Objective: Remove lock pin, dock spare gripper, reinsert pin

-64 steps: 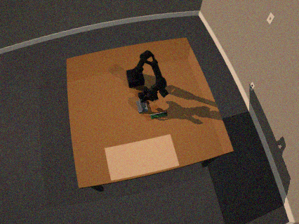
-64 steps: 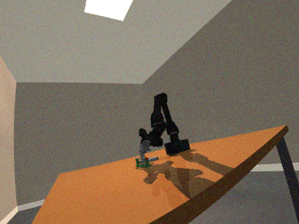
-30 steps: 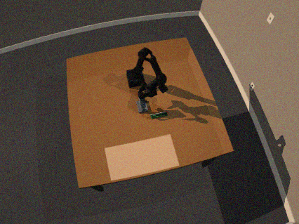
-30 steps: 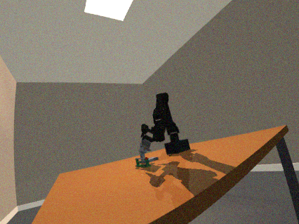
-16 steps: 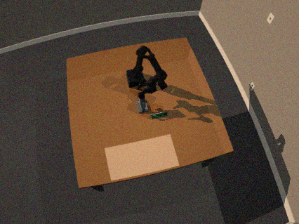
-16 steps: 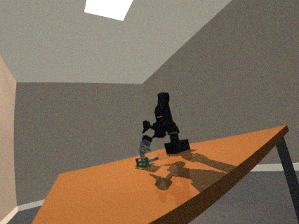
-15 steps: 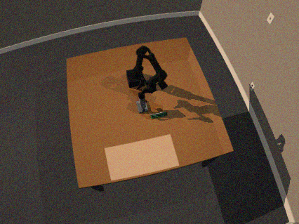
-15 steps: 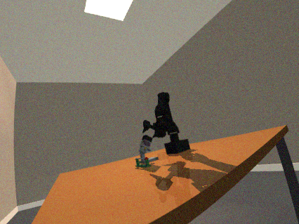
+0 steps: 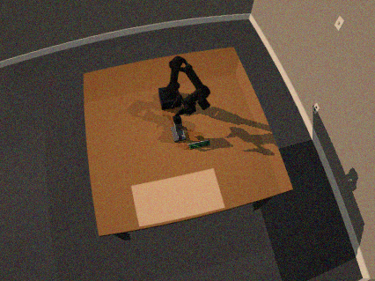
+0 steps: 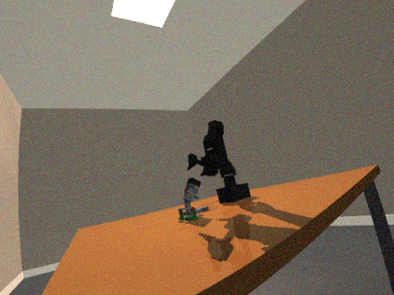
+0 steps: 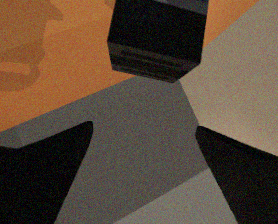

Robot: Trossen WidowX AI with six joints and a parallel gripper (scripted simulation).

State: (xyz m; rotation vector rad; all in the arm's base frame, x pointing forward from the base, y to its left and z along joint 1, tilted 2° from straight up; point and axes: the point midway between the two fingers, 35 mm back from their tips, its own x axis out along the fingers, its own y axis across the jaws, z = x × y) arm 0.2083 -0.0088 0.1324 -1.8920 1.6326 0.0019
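Right now my gripper tip is 18 cm above the green piece, 17 cm short of it and 13 cm to the right of it. Round my gripper tip: mount (15 cm below, 7 cm ahead, 2 cm to the left); then spare gripper (9 cm below, 5 cm ahead, 2 cm to the left).
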